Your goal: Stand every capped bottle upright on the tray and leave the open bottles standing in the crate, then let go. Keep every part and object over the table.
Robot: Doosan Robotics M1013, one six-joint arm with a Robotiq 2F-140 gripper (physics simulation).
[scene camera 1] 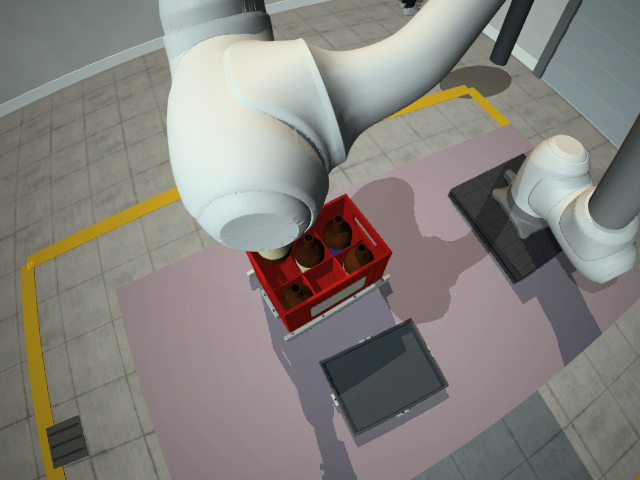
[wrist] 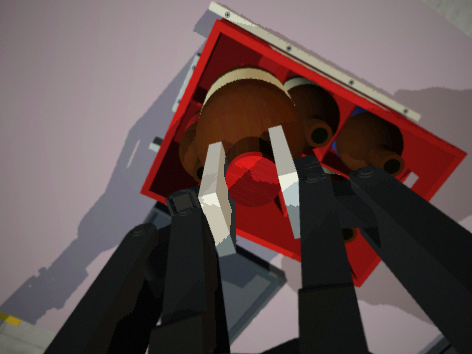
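Note:
My gripper is shut on the neck of a brown bottle with a red cap and a cream band. The bottle hangs roughly upright above the red crate. In scene camera 1 the arm's head hides the gripper and most of this bottle. Several brown bottles with dark open mouths stand in the crate: one bottle, a second bottle, a third bottle and a fourth bottle. The dark grey tray lies flat near the crate.
Pale rails run along the crate's base. Small pale brackets sit around the tray. The white arm base stands on a black plate at the table's right. The pink table carries all these.

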